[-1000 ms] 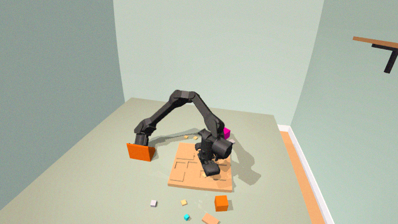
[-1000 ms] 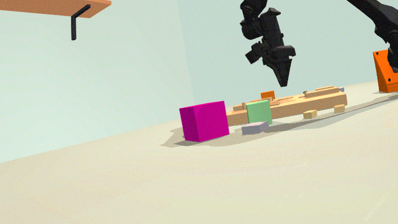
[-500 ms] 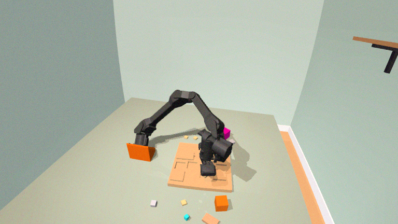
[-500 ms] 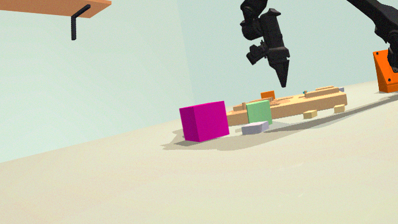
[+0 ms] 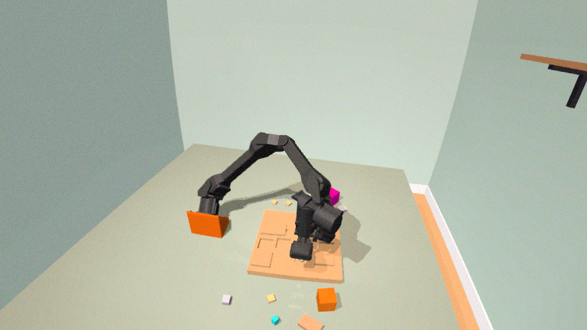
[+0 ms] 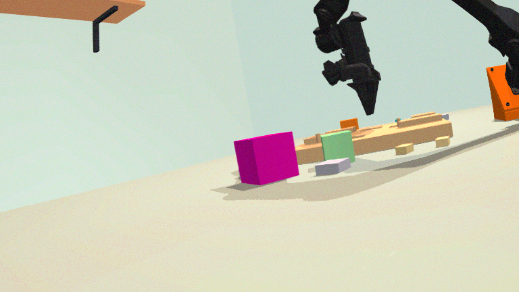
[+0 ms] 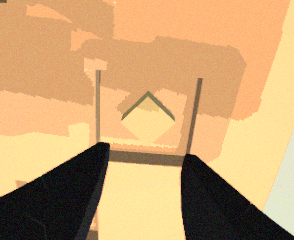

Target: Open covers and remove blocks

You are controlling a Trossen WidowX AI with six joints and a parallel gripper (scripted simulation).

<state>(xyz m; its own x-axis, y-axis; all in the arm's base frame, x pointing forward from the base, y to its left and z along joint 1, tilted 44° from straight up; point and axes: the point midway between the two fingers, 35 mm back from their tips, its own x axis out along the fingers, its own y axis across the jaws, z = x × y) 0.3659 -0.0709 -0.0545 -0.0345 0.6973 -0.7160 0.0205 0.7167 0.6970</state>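
Now: the tan puzzle board 2 cm behind my gripper tip, 5 cm to the left of it and 3 cm below it. The rest, counted from my gripper tip: tan piece: 5 cm ahead, 22 cm to the right, 4 cm below; then cyan block: 5 cm behind, 22 cm to the right, 4 cm below; then orange cube: 9 cm ahead, 14 cm to the right, 3 cm below.
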